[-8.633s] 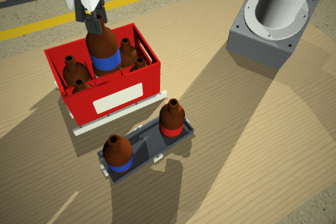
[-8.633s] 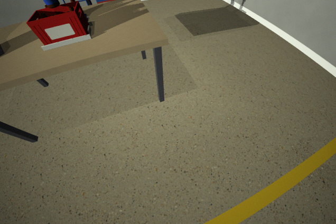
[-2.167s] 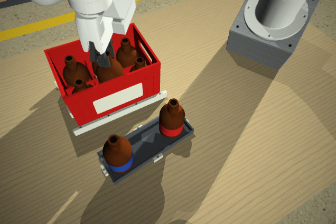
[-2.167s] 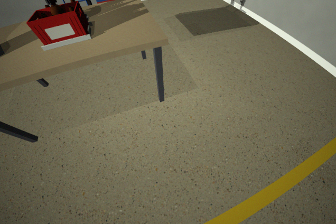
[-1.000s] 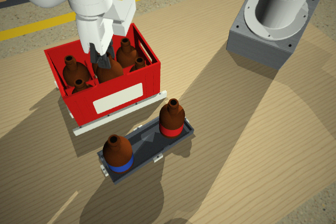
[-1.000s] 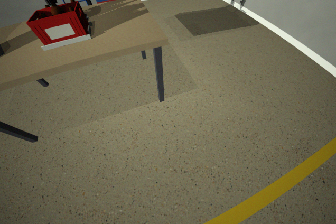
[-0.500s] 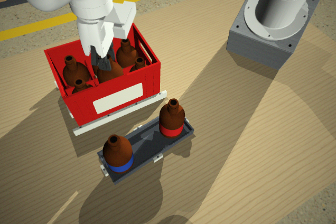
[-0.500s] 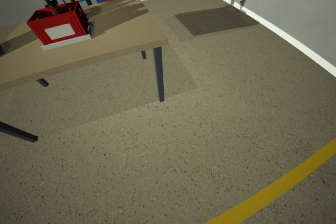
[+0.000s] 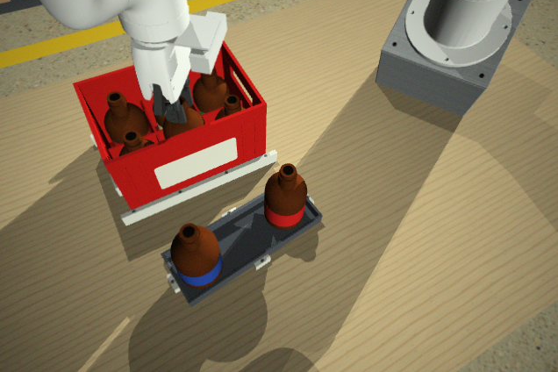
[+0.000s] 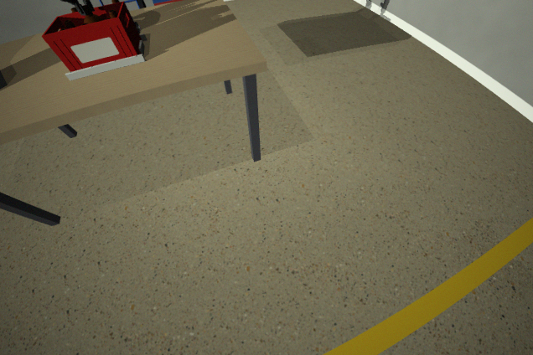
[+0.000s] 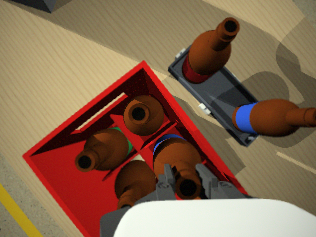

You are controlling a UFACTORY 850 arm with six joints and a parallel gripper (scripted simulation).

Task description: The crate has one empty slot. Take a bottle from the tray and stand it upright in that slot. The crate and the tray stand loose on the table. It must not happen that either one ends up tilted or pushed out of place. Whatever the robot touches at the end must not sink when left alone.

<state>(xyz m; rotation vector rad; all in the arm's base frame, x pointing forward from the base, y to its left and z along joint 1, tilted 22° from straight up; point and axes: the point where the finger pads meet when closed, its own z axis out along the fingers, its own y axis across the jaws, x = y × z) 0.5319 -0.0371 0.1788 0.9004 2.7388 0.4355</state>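
My hand is 11 cm above the red crate and 4 cm to the left of it. Round my hand: grey tray (18 cm to the left, 18 cm below, 4 cm behind); blue-banded bottle (20 cm to the left, 11 cm below, 5 cm ahead).
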